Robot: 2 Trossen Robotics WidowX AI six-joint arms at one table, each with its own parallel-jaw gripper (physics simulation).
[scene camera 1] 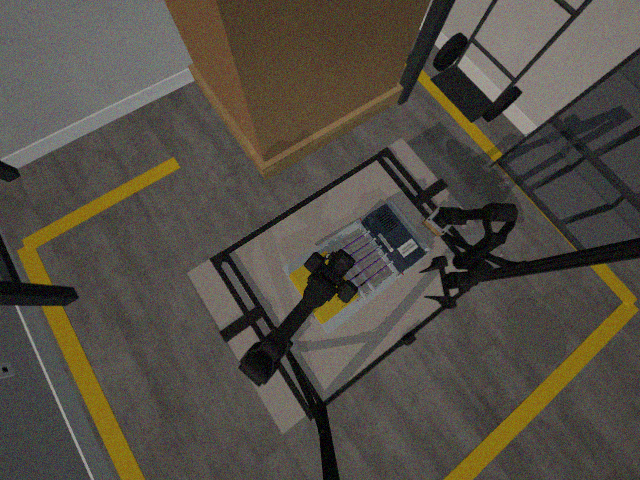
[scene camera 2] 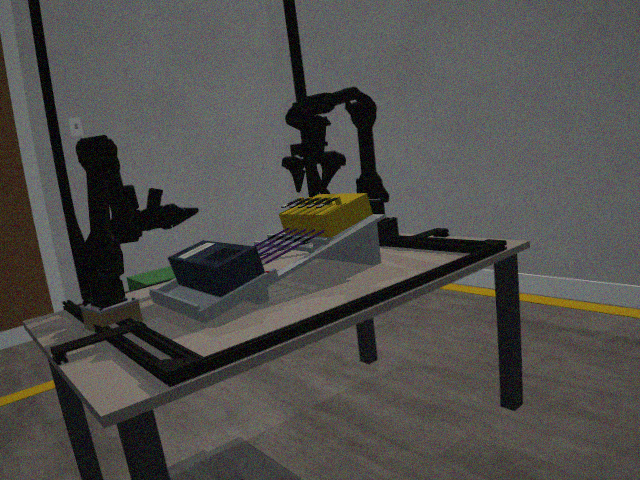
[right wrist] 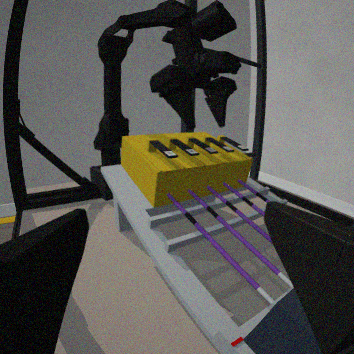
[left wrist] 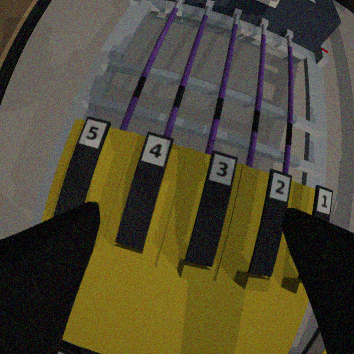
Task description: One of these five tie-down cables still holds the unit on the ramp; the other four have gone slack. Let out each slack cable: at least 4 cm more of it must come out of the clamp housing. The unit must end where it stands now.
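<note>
The yellow clamp housing (scene camera 1: 330,311) (scene camera 2: 348,206) (left wrist: 125,295) (right wrist: 140,170) sits high on the grey ramp (scene camera 2: 356,245) (right wrist: 185,280). Its black levers, labelled 1 to 5, lie at similar angles; lever 3 (left wrist: 210,215) is central. Purple cables, one of them the leftmost cable (left wrist: 150,67), run down to the navy unit (scene camera 1: 387,227) (scene camera 2: 222,268) (left wrist: 300,20) (right wrist: 285,325). Each shows a black band outside the housing; all look nearly straight. My left gripper (scene camera 2: 311,190) (left wrist: 195,216) (right wrist: 208,127) is open, above the housing. My right gripper (scene camera 1: 423,284) (right wrist: 177,216) is open, beyond the unit's side.
A red mark (left wrist: 324,50) (right wrist: 237,341) shows by the unit's edge. A green block (scene camera 2: 155,277) lies behind the unit in scene camera 2. A black rail frame (scene camera 2: 320,310) runs around the table (scene camera 1: 268,397). Dark upright posts stand beside the table.
</note>
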